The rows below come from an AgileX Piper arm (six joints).
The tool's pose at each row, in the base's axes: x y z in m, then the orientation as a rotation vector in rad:
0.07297 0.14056 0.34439 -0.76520 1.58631 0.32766
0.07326 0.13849 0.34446 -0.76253 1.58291 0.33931
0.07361 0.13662 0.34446 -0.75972 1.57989 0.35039
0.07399 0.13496 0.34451 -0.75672 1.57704 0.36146
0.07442 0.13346 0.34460 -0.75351 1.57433 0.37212
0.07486 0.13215 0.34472 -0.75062 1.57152 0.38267
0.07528 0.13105 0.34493 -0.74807 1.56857 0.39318
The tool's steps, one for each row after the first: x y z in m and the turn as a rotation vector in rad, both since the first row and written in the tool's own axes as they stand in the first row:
0.00052 -0.00173 -0.00106 -0.00560 -0.00637 0.00680
0.00105 -0.00333 -0.00194 -0.01079 -0.01229 0.01352
0.00147 -0.00480 -0.00268 -0.01588 -0.01807 0.02040
0.00181 -0.00620 -0.00328 -0.02060 -0.02368 0.02724
0.00207 -0.00748 -0.00377 -0.02546 -0.02924 0.03381
0.00218 -0.00860 -0.00416 -0.03052 -0.03479 0.04011

